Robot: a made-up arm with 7 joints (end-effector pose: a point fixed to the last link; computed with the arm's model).
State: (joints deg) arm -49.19 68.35 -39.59 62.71 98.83 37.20 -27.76
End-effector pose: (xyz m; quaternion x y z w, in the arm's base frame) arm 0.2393 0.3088 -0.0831 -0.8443 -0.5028 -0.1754 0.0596
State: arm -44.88 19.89 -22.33 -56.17 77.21 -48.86 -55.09
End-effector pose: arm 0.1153 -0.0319 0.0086 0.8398 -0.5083 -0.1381 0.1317
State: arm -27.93 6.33 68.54 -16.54 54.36 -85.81 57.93
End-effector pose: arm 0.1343 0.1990 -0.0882 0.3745 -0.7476 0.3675 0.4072
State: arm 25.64 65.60 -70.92 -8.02 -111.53 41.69 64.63
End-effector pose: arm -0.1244 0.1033 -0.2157 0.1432 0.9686 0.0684 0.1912
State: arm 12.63 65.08 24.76 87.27 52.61 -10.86 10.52
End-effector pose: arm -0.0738 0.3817 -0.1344 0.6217 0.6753 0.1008 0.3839
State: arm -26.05 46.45 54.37 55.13 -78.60 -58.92 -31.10
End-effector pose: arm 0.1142 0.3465 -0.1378 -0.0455 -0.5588 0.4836 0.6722
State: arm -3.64 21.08 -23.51 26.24 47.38 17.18 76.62
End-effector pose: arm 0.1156 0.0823 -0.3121 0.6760 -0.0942 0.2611 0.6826
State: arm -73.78 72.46 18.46 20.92 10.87 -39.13 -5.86
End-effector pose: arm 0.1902 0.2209 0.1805 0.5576 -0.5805 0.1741 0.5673
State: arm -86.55 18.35 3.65 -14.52 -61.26 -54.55 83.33
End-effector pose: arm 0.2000 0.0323 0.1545 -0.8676 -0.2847 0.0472 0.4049
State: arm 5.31 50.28 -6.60 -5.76 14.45 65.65 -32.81
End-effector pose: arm 0.1364 0.1924 -0.1925 0.3346 0.6760 -0.0327 0.6557
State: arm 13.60 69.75 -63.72 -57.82 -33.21 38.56 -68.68
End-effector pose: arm -0.0131 0.0306 -0.1415 -0.2620 0.4567 -0.8302 0.1828
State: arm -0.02 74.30 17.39 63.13 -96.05 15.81 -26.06
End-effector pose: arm 0.0705 0.3912 -0.0924 -0.2663 0.0709 0.3279 0.9036
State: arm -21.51 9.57 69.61 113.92 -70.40 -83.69 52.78
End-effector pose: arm -0.0038 0.0608 -0.3368 0.0005 -0.1527 -0.9862 0.0646
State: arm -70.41 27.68 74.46 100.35 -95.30 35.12 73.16
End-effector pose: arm 0.3203 0.1167 -0.1756 -0.7403 0.6375 0.1406 0.1606
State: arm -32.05 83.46 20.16 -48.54 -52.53 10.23 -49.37
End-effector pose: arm 0.1401 0.0683 0.0902 0.4711 -0.1937 -0.6082 0.6089
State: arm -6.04 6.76 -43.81 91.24 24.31 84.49 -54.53
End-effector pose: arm -0.0564 0.1151 -0.3362 -0.1344 -0.9887 -0.0121 0.0658
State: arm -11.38 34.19 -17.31 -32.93 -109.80 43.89 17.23
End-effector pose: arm 0.1593 0.0245 -0.1148 -0.4054 0.4121 -0.4236 0.6974
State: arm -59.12 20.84 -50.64 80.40 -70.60 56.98 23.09
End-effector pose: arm 0.2691 0.0922 -0.2475 0.0979 0.7355 0.1617 0.6506
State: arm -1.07 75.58 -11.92 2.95 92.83 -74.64 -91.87
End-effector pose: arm 0.1497 0.2191 -0.1500 -0.4751 -0.4281 0.5940 0.4880
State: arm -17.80 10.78 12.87 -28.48 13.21 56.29 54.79
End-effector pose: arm 0.2024 0.1017 -0.1037 0.2217 0.1103 0.5896 0.7688
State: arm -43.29 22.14 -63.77 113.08 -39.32 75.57 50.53
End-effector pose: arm 0.1261 0.2152 -0.2616 0.5885 0.7002 0.4021 0.0393
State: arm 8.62 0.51 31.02 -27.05 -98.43 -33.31 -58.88
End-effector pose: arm 0.0965 0.1698 -0.1552 -0.2970 -0.6473 -0.0289 0.7014
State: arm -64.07 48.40 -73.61 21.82 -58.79 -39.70 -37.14
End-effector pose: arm 0.2908 0.0463 -0.1401 0.1175 -0.1062 -0.6358 0.7554
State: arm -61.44 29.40 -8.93 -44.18 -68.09 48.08 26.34
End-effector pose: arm 0.1703 -0.0117 0.0607 -0.0160 -0.1534 -0.3918 0.9070
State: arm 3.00 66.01 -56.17 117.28 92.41 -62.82 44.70
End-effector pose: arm -0.0917 0.3635 -0.0621 0.4077 0.6395 -0.6094 0.2311
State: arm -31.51 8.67 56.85 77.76 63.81 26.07 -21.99
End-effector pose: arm 0.1297 0.1254 -0.3428 0.0423 0.7320 -0.0530 0.6779
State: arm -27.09 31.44 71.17 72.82 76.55 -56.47 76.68
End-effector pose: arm 0.1313 0.2596 -0.2592 0.3905 -0.1563 0.5981 0.6822
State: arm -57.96 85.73 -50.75 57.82 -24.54 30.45 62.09
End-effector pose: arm 0.2073 0.3474 -0.0138 0.6204 0.1276 0.6781 0.3728
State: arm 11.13 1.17 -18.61 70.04 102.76 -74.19 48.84
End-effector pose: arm -0.1064 0.0112 -0.3359 0.0764 0.0362 -0.5651 0.8207
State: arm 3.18 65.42 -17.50 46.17 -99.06 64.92 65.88
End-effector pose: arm 0.0552 0.3022 -0.2118 0.1090 0.7931 0.5098 0.3149
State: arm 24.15 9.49 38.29 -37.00 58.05 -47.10 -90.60
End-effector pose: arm 0.0636 0.1594 -0.1193 0.6307 0.4060 -0.5123 0.4182
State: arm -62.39 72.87 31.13 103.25 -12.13 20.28 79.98
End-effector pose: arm 0.1654 0.3560 -0.0903 0.0599 0.3433 0.8941 0.2812
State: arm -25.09 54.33 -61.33 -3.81 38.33 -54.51 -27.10
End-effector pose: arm 0.1297 0.0513 -0.2203 0.4146 -0.2188 -0.8279 0.3080
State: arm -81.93 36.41 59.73 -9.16 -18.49 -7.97 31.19
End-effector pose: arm 0.1423 0.2350 0.1286 -0.3223 -0.6930 0.4378 0.4735
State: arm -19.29 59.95 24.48 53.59 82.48 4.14 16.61
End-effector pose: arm 0.1517 0.3531 -0.1175 0.8590 0.3118 0.1918 0.3578
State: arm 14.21 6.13 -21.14 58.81 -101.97 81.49 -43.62
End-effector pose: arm -0.0843 0.0245 -0.3319 -0.8978 0.4383 0.0003 0.0439
